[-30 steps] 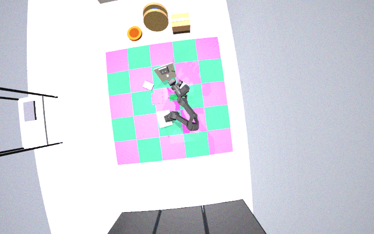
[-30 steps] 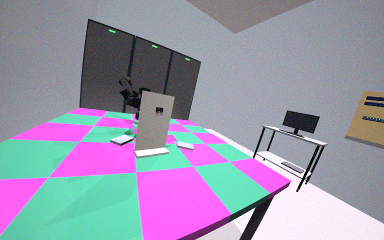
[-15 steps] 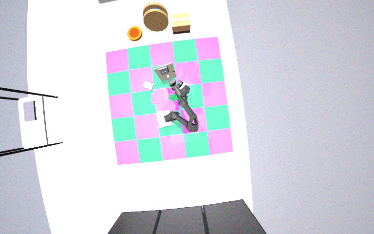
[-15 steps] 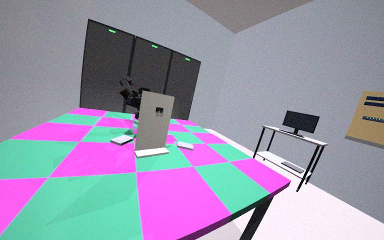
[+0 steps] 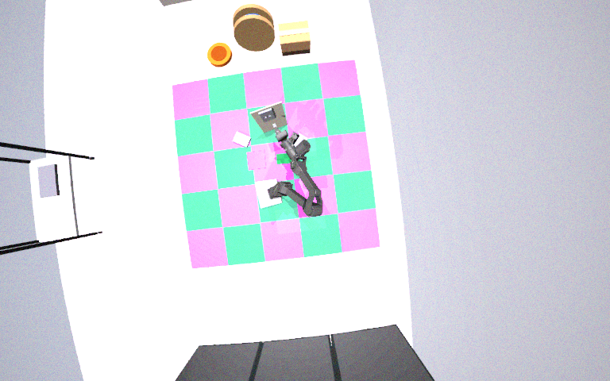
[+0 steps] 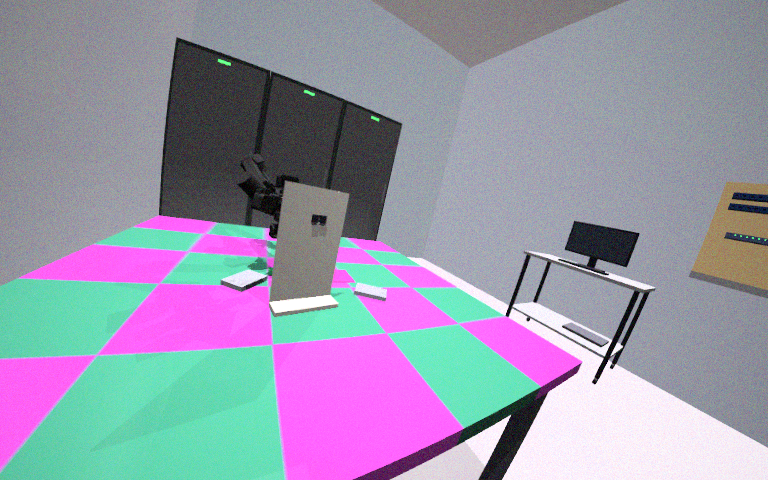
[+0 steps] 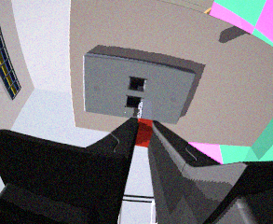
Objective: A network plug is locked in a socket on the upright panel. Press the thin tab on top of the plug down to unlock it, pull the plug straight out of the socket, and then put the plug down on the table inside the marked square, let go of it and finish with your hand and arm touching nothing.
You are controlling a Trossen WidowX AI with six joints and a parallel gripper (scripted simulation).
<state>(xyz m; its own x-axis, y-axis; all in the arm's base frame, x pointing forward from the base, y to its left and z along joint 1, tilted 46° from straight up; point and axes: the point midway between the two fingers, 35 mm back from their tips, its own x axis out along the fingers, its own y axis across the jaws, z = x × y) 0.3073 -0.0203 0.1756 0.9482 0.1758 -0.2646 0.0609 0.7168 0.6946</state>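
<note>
Right now the marked square is 23 cm below my gripper tip, 19 cm to the left of it and 9 cm behind it. Round my gripper tip: plug (right at my gripper tip); then upright panel (9 cm below, 9 cm ahead, 2 cm to the left).
</note>
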